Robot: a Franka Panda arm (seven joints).
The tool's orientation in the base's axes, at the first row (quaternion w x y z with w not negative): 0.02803 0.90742 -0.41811 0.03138
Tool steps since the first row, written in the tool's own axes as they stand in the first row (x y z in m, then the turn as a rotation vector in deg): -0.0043 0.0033 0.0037 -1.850 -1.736 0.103; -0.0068 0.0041 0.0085 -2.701 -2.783 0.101; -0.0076 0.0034 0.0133 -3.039 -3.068 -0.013; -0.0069 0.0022 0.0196 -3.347 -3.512 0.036
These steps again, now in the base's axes. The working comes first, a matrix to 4 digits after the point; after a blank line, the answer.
The tool's axes in the first row as the columns of a matrix, in the base's axes (used below as rounded here):
0.6484 -0.7606 0.0335
-0.7570 -0.6488 -0.0771
0.0804 0.0246 -0.9965

-0.0052 0.0008 -0.0040 0.124 2.519 -0.294; -0.0072 0.0018 -0.0089 0.369 3.842 -0.386; -0.0071 0.0025 -0.0138 0.363 4.292 -0.307; -0.0055 0.0023 -0.0200 0.502 4.809 -0.391
